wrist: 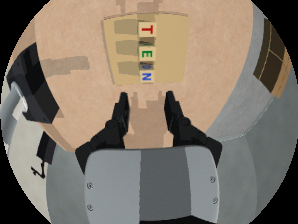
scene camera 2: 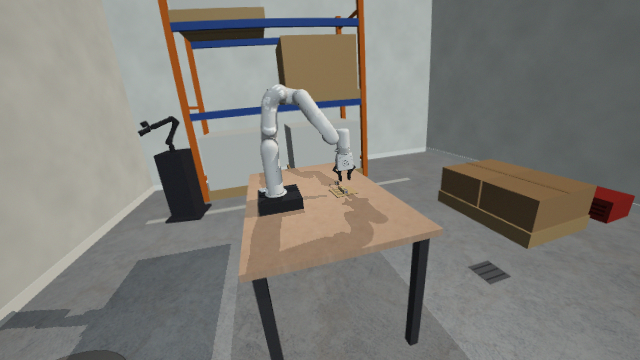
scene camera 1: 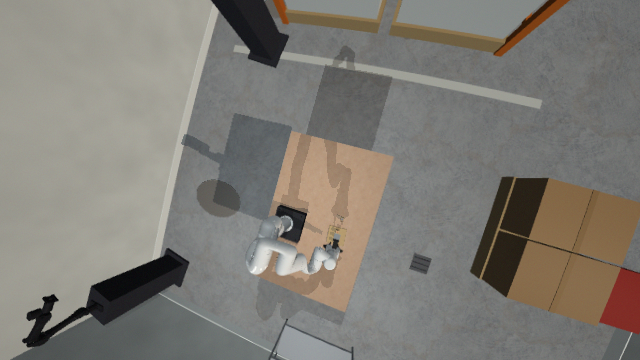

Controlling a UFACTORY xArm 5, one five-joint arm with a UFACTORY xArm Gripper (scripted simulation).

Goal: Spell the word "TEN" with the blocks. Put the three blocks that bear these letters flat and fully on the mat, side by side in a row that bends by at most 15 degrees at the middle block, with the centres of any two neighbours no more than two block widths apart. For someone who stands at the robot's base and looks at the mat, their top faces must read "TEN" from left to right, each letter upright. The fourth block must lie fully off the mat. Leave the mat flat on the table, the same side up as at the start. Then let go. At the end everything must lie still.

In view: the gripper (wrist: 146, 99) and a tan mat (wrist: 121, 33).
